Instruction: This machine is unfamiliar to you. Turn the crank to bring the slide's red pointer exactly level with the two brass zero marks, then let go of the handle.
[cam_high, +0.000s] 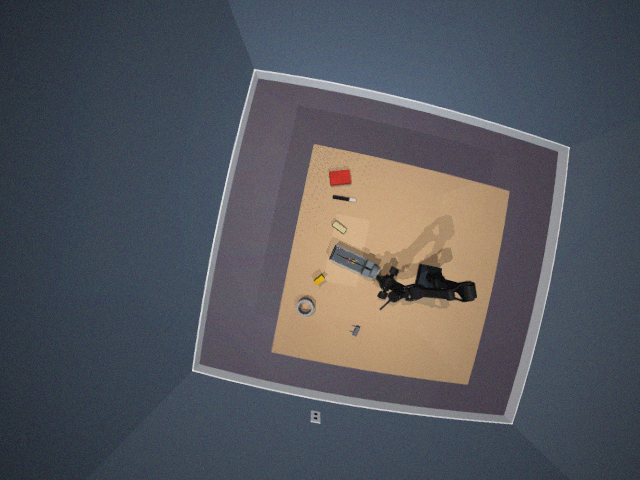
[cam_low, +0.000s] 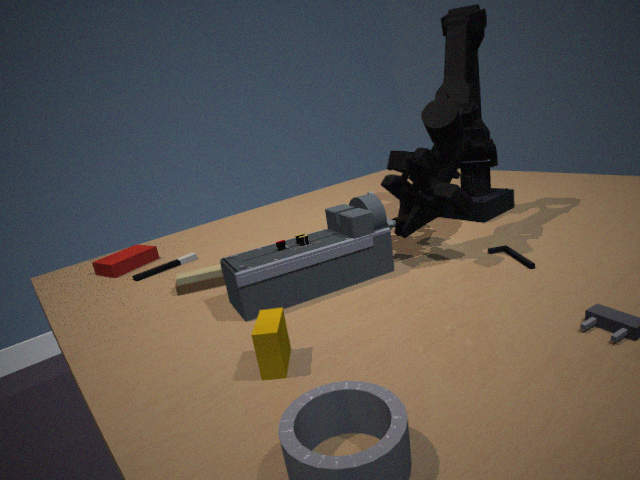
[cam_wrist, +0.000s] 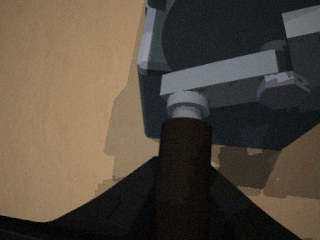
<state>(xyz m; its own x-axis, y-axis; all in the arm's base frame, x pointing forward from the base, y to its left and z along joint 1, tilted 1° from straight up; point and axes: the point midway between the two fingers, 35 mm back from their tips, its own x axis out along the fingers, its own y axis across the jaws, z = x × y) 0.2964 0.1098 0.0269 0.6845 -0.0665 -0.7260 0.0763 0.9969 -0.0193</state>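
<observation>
The red pointer is 200 mm ahead of my gripper tip, 40 mm to the right of it and 30 mm above it. The rest, counted from my gripper tip: black hex key: 130 mm behind, 120 mm to the left, 50 mm below; yellow block: 300 mm ahead, 130 mm to the left, 20 mm below; black crank handle: 20 mm behind, 20 mm above.
</observation>
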